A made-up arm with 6 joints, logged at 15 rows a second.
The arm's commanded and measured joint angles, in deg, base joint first. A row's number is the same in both.
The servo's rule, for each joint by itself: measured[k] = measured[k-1] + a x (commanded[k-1-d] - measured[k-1]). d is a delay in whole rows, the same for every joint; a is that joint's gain. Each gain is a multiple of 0.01, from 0.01 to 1. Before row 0 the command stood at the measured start. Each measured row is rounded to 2 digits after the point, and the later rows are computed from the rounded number. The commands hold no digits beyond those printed.
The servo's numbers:
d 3
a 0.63 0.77 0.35 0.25 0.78 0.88
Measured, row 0:
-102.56, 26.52, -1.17, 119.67, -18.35, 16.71
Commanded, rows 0 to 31:
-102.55, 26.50, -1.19, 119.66, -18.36, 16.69
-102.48, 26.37, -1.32, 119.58, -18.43, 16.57
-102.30, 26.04, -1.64, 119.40, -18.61, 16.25
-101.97, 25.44, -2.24, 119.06, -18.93, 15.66
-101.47, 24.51, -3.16, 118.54, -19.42, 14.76
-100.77, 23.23, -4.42, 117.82, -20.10, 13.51
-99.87, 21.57, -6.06, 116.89, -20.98, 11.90
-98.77, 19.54, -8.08, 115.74, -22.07, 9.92
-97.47, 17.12, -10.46, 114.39, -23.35, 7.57
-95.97, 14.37, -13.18, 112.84, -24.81, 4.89
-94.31, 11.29, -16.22, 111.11, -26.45, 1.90
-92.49, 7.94, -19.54, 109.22, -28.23, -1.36
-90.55, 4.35, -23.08, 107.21, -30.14, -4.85
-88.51, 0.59, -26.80, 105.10, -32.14, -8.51
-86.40, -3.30, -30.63, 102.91, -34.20, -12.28
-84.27, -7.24, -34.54, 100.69, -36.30, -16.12
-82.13, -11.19, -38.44, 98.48, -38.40, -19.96
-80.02, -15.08, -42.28, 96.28, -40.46, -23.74
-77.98, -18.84, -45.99, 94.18, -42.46, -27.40
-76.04, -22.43, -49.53, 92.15, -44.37, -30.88
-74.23, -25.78, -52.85, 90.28, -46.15, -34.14
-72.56, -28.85, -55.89, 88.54, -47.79, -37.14
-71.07, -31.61, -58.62, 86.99, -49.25, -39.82
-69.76, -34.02, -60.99, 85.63, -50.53, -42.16
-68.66, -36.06, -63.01, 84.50, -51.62, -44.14
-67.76, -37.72, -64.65, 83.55, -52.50, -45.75
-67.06, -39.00, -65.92, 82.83, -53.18, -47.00
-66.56, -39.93, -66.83, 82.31, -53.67, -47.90
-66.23, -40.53, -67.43, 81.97, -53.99, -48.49
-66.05, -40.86, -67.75, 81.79, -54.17, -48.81
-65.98, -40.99, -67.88, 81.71, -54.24, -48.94
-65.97, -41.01, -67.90, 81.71, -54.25, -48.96
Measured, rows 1 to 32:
-102.56, 26.52, -1.17, 119.67, -18.35, 16.71
-102.56, 26.52, -1.17, 119.67, -18.35, 16.71
-102.56, 26.52, -1.17, 119.67, -18.35, 16.71
-102.55, 26.50, -1.18, 119.67, -18.36, 16.69
-102.51, 26.40, -1.23, 119.65, -18.41, 16.58
-102.38, 26.12, -1.37, 119.59, -18.57, 16.29
-102.12, 25.60, -1.67, 119.46, -18.85, 15.74
-101.71, 24.76, -2.19, 119.23, -19.29, 14.88
-101.12, 23.58, -2.97, 118.88, -19.92, 13.67
-100.33, 22.03, -4.05, 118.38, -20.75, 12.11
-99.35, 20.11, -5.46, 117.72, -21.78, 10.18
-98.17, 17.81, -7.21, 116.89, -23.00, 7.88
-96.78, 15.16, -9.30, 115.88, -24.41, 5.25
-95.22, 12.18, -11.72, 114.69, -26.00, 2.30
-93.50, 8.92, -14.46, 113.32, -27.74, -0.92
-91.64, 5.40, -17.48, 111.79, -29.61, -4.38
-89.67, 1.70, -20.74, 110.12, -31.58, -8.01
-87.61, -2.15, -24.20, 108.32, -33.62, -11.77
-85.51, -6.07, -27.82, 106.41, -35.71, -15.60
-83.38, -10.01, -31.54, 104.43, -37.81, -19.44
-81.26, -13.91, -35.30, 102.39, -39.88, -23.22
-79.19, -17.71, -39.04, 100.34, -41.89, -26.90
-77.21, -21.34, -42.71, 98.29, -43.82, -30.40
-75.33, -24.76, -46.26, 96.29, -45.64, -33.69
-73.58, -27.91, -49.63, 94.35, -47.32, -36.73
-72.00, -30.76, -52.78, 92.51, -48.83, -39.45
-70.59, -33.27, -55.65, 90.79, -50.16, -41.83
-69.37, -35.42, -58.23, 89.22, -51.30, -43.86
-68.36, -37.19, -60.48, 87.80, -52.24, -45.52
-67.54, -38.58, -62.38, 86.56, -52.97, -46.82
-66.92, -39.62, -63.94, 85.50, -53.52, -47.77
-66.49, -40.32, -65.16, 84.62, -53.89, -48.40

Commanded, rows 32 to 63:
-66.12, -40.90, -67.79, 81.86, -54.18, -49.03
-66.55, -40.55, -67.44, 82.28, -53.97, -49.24
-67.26, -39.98, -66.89, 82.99, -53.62, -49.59
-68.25, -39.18, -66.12, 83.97, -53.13, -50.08
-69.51, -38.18, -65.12, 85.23, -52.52, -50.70
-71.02, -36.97, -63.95, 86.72, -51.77, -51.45
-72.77, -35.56, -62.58, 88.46, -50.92, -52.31
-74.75, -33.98, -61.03, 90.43, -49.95, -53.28
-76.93, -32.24, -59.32, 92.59, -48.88, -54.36
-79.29, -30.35, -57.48, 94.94, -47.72, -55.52
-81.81, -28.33, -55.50, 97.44, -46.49, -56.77
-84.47, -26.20, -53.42, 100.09, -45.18, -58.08
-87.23, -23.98, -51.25, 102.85, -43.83, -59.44
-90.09, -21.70, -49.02, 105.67, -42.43, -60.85
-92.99, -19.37, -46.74, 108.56, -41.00, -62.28
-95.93, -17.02, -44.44, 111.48, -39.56, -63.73
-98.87, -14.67, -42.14, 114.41, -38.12, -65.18
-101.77, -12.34, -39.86, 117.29, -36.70, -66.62
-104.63, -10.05, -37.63, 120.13, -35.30, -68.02
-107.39, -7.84, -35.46, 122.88, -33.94, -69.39
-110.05, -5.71, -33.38, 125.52, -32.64, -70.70
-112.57, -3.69, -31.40, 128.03, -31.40, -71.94
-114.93, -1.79, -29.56, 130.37, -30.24, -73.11
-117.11, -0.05, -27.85, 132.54, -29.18, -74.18
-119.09, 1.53, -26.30, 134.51, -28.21, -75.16
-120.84, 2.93, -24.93, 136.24, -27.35, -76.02
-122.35, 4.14, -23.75, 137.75, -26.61, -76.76
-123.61, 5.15, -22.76, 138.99, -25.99, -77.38
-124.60, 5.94, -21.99, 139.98, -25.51, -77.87
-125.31, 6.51, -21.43, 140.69, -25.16, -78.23
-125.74, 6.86, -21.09, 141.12, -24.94, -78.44
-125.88, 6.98, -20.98, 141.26, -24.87, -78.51
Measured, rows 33 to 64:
-66.21, -40.74, -66.07, 83.91, -54.11, -48.76
-66.07, -40.93, -66.70, 83.36, -54.21, -48.92
-66.01, -40.99, -67.12, 82.95, -54.24, -48.96
-66.08, -40.92, -67.35, 82.68, -54.19, -49.02
-66.38, -40.64, -67.38, 82.58, -54.02, -49.21
-66.93, -40.13, -67.21, 82.68, -53.71, -49.54
-67.76, -39.40, -66.83, 83.00, -53.26, -50.02
-68.86, -38.46, -66.23, 83.56, -52.68, -50.62
-70.22, -37.31, -65.43, 84.35, -51.97, -51.35
-71.83, -35.96, -64.43, 85.38, -51.15, -52.19
-73.67, -34.44, -63.24, 86.64, -50.21, -53.15
-75.72, -32.75, -61.87, 88.13, -49.17, -54.21
-77.97, -30.90, -60.33, 89.83, -48.04, -55.36
-80.39, -28.92, -58.64, 91.73, -46.83, -56.60
-82.96, -26.83, -56.81, 93.82, -45.54, -57.90
-85.65, -24.64, -54.86, 96.08, -44.21, -59.26
-88.45, -22.38, -52.82, 98.48, -42.82, -60.66
-91.31, -20.06, -50.69, 101.00, -41.40, -62.09
-94.22, -17.72, -48.50, 103.62, -39.96, -63.53
-97.15, -15.37, -46.27, 106.32, -38.52, -64.98
-100.06, -13.04, -44.03, 109.06, -37.10, -66.42
-102.94, -10.74, -41.79, 111.83, -35.70, -67.83
-105.74, -8.51, -39.57, 114.59, -34.33, -69.20
-108.46, -6.35, -37.40, 117.32, -33.01, -70.52
-111.05, -4.30, -35.30, 120.00, -31.75, -71.77
-113.49, -2.37, -33.29, 122.59, -30.57, -72.95
-115.77, -0.58, -31.39, 125.08, -29.49, -74.03
-117.86, 1.04, -29.61, 127.44, -28.49, -75.02
-119.74, 2.50, -27.97, 129.64, -27.60, -75.90
-121.38, 3.76, -26.49, 131.67, -26.83, -76.66
-122.78, 4.83, -25.18, 133.50, -26.17, -77.29
-123.93, 5.68, -24.06, 135.12, -25.66, -77.80

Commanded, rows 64 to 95:
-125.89, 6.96, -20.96, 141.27, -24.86, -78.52
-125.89, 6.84, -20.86, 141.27, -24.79, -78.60
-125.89, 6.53, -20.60, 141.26, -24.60, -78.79
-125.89, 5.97, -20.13, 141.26, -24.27, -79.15
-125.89, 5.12, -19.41, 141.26, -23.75, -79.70
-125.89, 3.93, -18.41, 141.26, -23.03, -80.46
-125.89, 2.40, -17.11, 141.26, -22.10, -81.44
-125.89, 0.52, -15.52, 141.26, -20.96, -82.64
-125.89, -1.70, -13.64, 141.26, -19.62, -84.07
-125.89, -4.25, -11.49, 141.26, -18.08, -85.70
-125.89, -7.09, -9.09, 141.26, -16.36, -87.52
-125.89, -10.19, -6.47, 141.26, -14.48, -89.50
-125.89, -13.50, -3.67, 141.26, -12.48, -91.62
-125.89, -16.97, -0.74, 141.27, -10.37, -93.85
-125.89, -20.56, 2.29, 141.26, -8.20, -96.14
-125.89, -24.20, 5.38, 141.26, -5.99, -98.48
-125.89, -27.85, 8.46, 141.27, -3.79, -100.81
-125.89, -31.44, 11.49, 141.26, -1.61, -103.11
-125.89, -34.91, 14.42, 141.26, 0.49, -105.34
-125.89, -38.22, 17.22, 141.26, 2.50, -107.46
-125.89, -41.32, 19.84, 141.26, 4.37, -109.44
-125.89, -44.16, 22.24, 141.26, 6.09, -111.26
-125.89, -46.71, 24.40, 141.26, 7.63, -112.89
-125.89, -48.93, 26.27, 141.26, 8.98, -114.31
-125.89, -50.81, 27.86, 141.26, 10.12, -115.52
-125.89, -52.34, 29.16, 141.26, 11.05, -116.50
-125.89, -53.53, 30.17, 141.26, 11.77, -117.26
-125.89, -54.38, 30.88, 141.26, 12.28, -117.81
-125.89, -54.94, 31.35, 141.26, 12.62, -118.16
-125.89, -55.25, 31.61, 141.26, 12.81, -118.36
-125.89, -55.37, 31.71, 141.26, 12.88, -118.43
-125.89, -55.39, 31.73, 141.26, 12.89, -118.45
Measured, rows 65 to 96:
-124.80, 6.32, -23.14, 136.51, -25.27, -78.18
-125.39, 6.74, -22.42, 137.66, -25.01, -78.41
-125.70, 6.92, -21.92, 138.56, -24.90, -78.50
-125.82, 6.95, -21.58, 139.24, -24.87, -78.52
-125.86, 6.87, -21.33, 139.75, -24.81, -78.59
-125.88, 6.61, -21.07, 140.13, -24.65, -78.77
-125.89, 6.12, -20.74, 140.41, -24.35, -79.10
-125.89, 5.35, -20.27, 140.62, -23.88, -79.63
-125.89, 4.26, -19.62, 140.78, -23.22, -80.36
-125.89, 2.83, -18.74, 140.90, -22.35, -81.31
-125.89, 1.05, -17.61, 140.99, -21.27, -82.48
-125.89, -1.07, -16.22, 141.06, -19.98, -83.88
-125.89, -3.52, -14.56, 141.11, -18.50, -85.48
-125.89, -6.27, -12.65, 141.15, -16.83, -87.28
-125.89, -9.29, -10.49, 141.18, -15.00, -89.23
-125.89, -12.53, -8.10, 141.20, -13.03, -91.33
-125.89, -15.95, -5.52, 141.22, -10.96, -93.55
-125.89, -19.50, -2.79, 141.23, -8.81, -95.83
-125.89, -23.12, 0.07, 141.24, -6.61, -98.16
-125.89, -26.76, 3.01, 141.25, -4.41, -100.49
-125.89, -30.36, 5.98, 141.25, -2.23, -102.80
-125.89, -33.86, 8.93, 141.25, -0.11, -105.04
-125.89, -37.22, 11.83, 141.25, 1.93, -107.17
-125.89, -40.38, 14.63, 141.25, 3.83, -109.17
-125.89, -43.29, 17.29, 141.25, 5.59, -111.01
-125.89, -45.92, 19.78, 141.25, 7.18, -112.66
-125.89, -48.24, 22.05, 141.25, 8.58, -114.11
-125.89, -50.22, 24.08, 141.25, 9.78, -115.35
-125.89, -51.85, 25.86, 141.25, 10.77, -116.36
-125.89, -53.14, 27.37, 141.25, 11.55, -117.15
-125.89, -54.09, 28.60, 141.25, 12.12, -117.73
-125.89, -54.74, 29.56, 141.25, 12.51, -118.11

